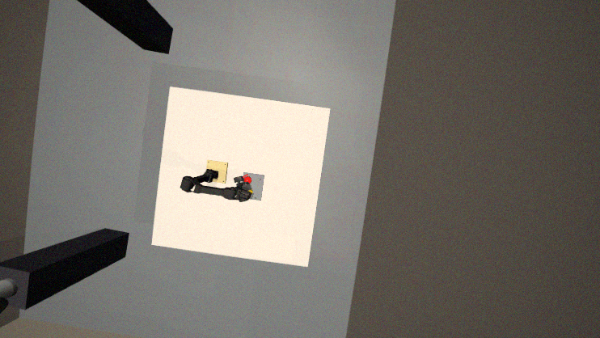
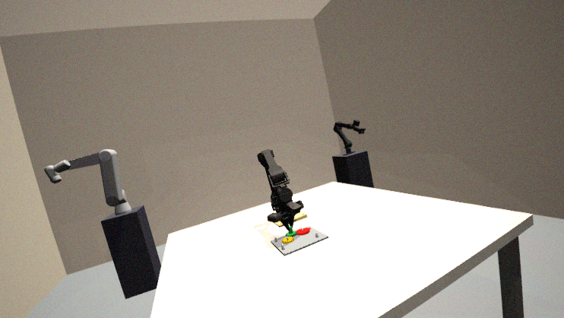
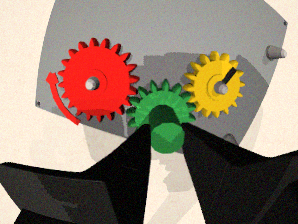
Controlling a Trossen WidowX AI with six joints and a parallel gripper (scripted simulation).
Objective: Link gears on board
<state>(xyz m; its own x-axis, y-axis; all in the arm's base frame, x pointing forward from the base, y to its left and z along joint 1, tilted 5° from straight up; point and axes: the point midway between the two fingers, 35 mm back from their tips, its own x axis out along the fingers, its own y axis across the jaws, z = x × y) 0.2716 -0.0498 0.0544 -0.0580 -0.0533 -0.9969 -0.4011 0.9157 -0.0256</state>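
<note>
Right now the green gear is 10 mm below my gripper tip. The rest, counted from my gripper tip: red gear 60 mm to the left, 30 mm below, 10 mm ahead; yellow gear 40 mm ahead, 30 mm to the right, 30 mm below; grey board 50 mm ahead, 30 mm below, 10 mm to the left.
</note>
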